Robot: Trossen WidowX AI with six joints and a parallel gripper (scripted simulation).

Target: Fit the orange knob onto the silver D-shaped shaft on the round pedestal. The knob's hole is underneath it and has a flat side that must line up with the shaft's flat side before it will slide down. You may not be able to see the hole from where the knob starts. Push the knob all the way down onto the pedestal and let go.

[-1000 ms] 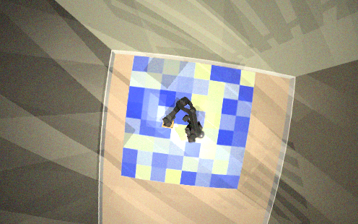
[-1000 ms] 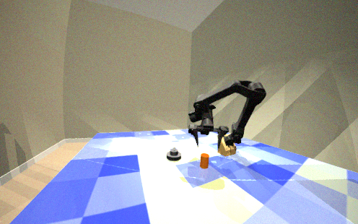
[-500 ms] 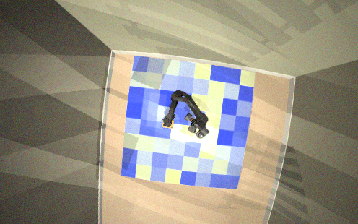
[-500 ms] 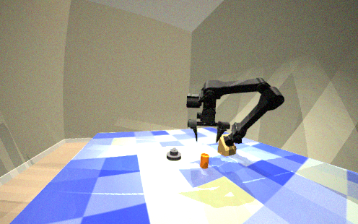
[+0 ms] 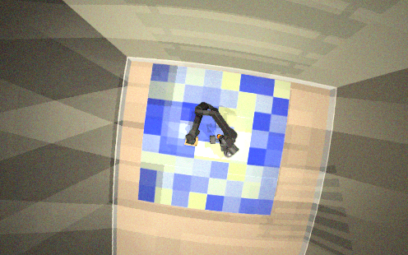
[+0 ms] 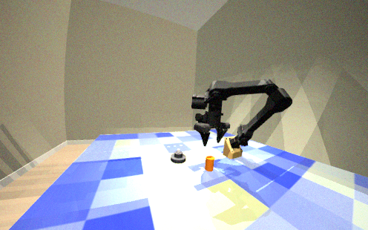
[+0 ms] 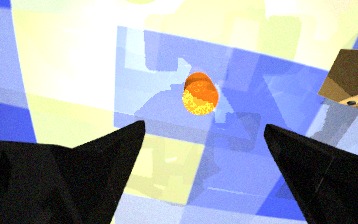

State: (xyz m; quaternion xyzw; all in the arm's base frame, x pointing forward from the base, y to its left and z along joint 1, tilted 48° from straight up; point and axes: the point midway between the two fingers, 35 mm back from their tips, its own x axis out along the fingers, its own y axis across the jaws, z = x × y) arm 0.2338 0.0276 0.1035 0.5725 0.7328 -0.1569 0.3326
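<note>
My gripper tip is 80 mm above the orange knob. Also, from my gripper tip: round dark pedestal: 120 mm to the right, 120 mm ahead, 100 mm below.
</note>
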